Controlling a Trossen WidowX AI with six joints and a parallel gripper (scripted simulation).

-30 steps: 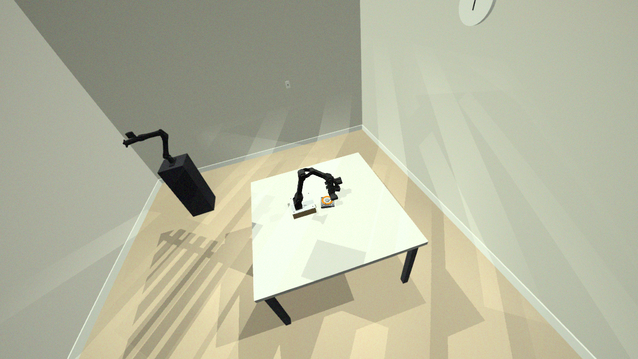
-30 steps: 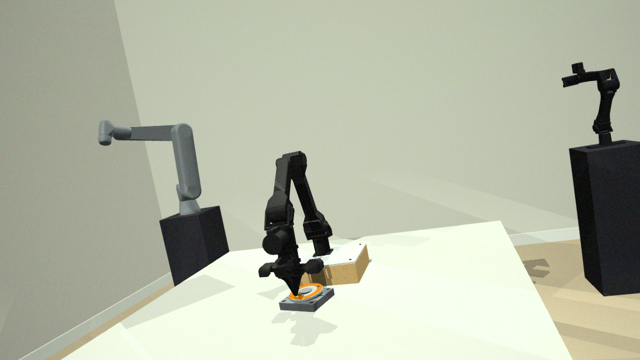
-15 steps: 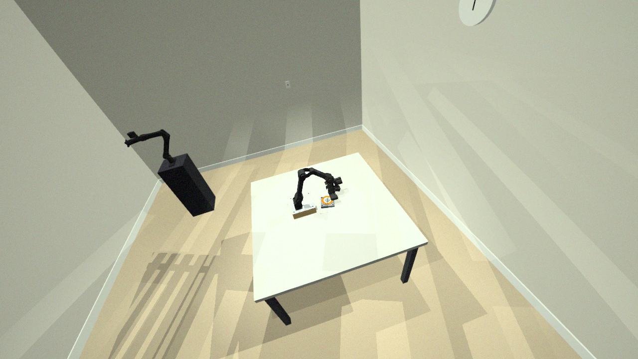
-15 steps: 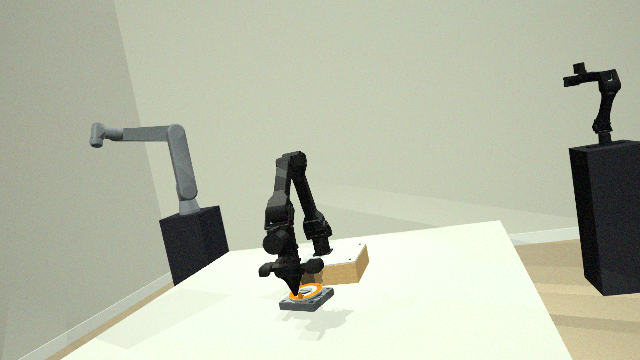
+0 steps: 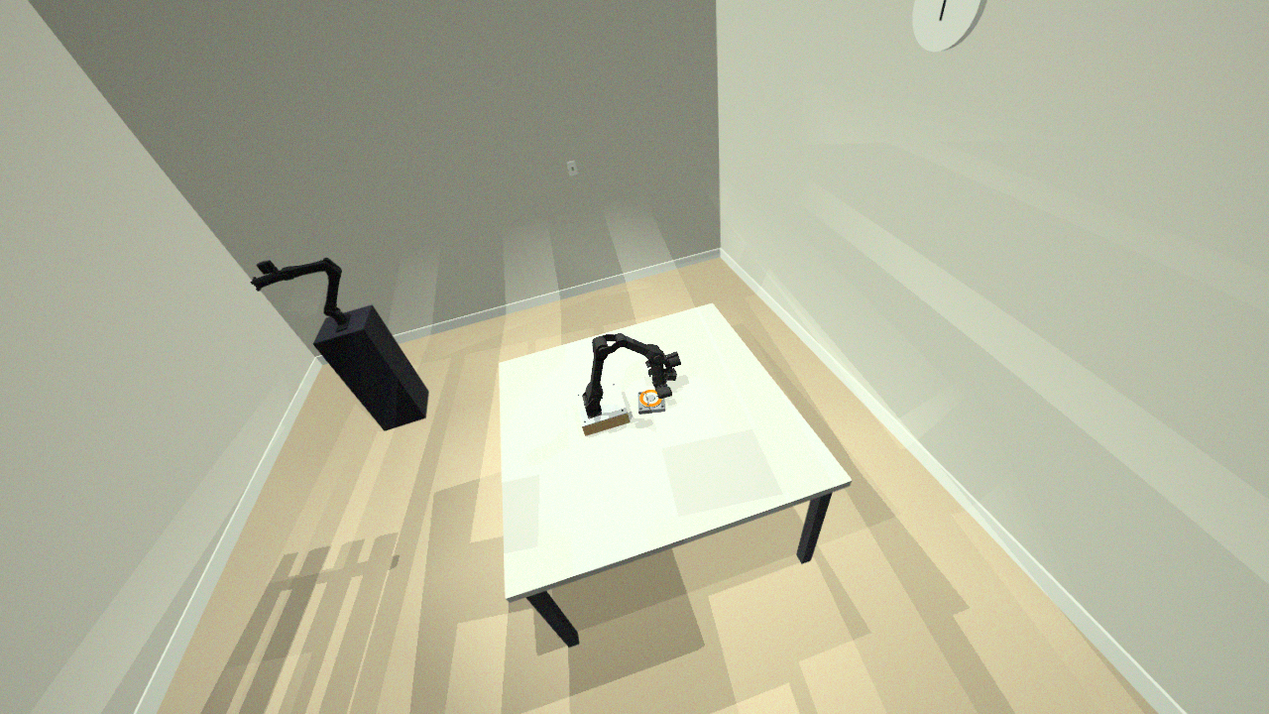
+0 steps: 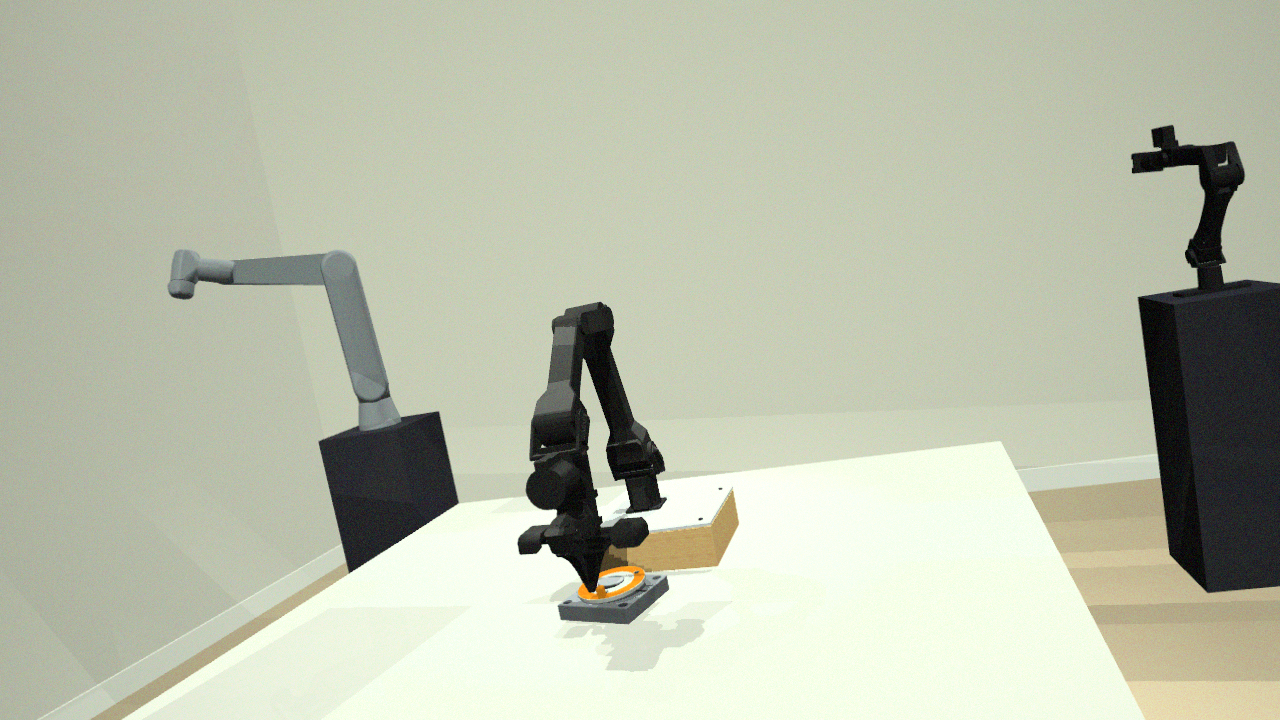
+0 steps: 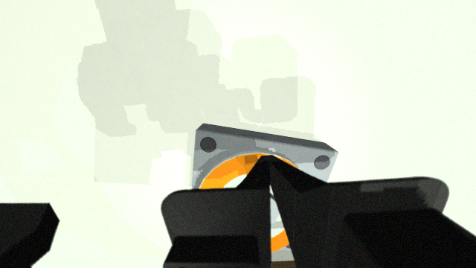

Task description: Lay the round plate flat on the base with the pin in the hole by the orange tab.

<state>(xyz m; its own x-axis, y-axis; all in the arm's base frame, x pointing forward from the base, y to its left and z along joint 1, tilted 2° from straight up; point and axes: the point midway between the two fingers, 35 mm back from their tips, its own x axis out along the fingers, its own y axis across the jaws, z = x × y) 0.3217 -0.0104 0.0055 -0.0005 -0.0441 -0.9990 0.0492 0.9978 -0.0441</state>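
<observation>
Now: gripper tip 3 cm past the round orange plate, 1 cm to the right of it and 1 cm above it. The rest, counted from my gripper tip: grey square base (5 cm behind, 2 cm below, 1 cm to the left).
</observation>
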